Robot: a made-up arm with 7 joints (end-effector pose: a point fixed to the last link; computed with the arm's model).
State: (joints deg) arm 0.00 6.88 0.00 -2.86 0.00 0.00 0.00
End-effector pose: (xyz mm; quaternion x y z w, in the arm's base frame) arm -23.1 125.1 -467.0 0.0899 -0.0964 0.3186 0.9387
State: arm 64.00 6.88 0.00 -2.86 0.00 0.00 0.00
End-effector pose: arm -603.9 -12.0 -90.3 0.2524 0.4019 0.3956 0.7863
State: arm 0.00 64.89 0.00 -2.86 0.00 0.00 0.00
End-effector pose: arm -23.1 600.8 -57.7 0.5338 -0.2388 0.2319 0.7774
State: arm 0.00 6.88 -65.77 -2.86 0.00 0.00 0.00
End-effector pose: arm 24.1 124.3 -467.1 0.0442 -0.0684 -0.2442 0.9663
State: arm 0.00 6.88 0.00 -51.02 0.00 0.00 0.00
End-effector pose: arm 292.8 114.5 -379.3 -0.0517 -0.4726 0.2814 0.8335
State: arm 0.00 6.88 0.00 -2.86 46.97 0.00 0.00
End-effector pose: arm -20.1 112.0 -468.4 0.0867 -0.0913 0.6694 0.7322
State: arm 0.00 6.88 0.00 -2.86 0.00 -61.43 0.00
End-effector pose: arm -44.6 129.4 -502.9 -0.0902 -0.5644 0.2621 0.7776
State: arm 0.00 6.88 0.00 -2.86 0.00 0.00 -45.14
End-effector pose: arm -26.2 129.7 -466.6 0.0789 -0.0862 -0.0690 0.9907
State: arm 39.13 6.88 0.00 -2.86 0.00 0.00 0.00
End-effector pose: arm -436.1 67.5 -308.8 0.1960 0.2148 0.3795 0.8783
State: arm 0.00 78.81 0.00 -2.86 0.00 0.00 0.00
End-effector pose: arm -23.1 637.0 94.9 0.6240 -0.2652 0.2013 0.7069
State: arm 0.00 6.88 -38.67 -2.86 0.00 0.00 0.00
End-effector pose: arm 5.0 131.3 -466.3 0.0658 -0.0833 -0.0114 0.9943
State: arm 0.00 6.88 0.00 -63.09 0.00 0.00 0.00
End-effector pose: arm 351.8 107.2 -319.2 -0.0868 -0.5564 0.2640 0.7831
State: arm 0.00 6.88 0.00 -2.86 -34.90 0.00 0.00
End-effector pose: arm -18.3 134.0 -465.7 0.0826 -0.0898 0.0202 0.9923
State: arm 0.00 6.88 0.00 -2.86 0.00 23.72 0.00
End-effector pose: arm -6.9 124.5 -462.2 0.1554 0.0994 0.3166 0.9305
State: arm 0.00 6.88 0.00 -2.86 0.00 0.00 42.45
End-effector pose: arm -18.0 123.9 -466.9 0.0876 -0.0925 0.6396 0.7580
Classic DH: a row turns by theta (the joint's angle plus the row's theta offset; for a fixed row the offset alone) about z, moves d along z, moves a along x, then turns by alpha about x. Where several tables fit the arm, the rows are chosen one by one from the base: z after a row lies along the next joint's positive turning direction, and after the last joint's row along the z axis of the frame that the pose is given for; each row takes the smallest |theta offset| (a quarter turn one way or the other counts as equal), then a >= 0, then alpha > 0; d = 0 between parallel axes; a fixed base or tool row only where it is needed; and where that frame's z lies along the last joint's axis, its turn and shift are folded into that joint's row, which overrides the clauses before.
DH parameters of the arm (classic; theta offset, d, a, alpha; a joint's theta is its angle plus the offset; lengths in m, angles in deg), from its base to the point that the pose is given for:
base (fixed): 0 0.1953 0.0073 -70
joint 1: 90 -0.0156 0.0248 90
joint 2: 70 -0.0074 0.0175 -90
joint 3: -90 -0.2472 0.0361 -90
joint 4: 0 0.0338 -0.0622 90
joint 5: 0 -0.4313 0.0011 -90
joint 6: 0 0.0091 -0.0137 90
joint 7: -33.38 -0.0161 -0.0001 7.77
tool (fixed): 71.15 0.0537 0 0

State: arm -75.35 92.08 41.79 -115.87 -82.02 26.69 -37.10
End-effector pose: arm -153.3 79.5 571.3 -0.8451 0.2353 -0.3692 0.3068
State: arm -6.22 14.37 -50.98 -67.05 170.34 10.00 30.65
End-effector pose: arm 307.5 -151.1 -306.1 -0.3311 0.4344 0.8346 0.0707
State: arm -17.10 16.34 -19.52 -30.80 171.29 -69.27 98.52
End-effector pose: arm 405.0 101.7 -358.1 0.1702 0.2264 -0.5193 0.8063
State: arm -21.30 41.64 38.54 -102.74 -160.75 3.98 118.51
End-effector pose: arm 340.8 325.8 324.6 0.4458 -0.8677 -0.0433 0.2155
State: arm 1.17 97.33 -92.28 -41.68 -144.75 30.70 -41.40
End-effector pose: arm 8.8 596.3 8.8 0.0963 -0.2922 0.8025 0.5112
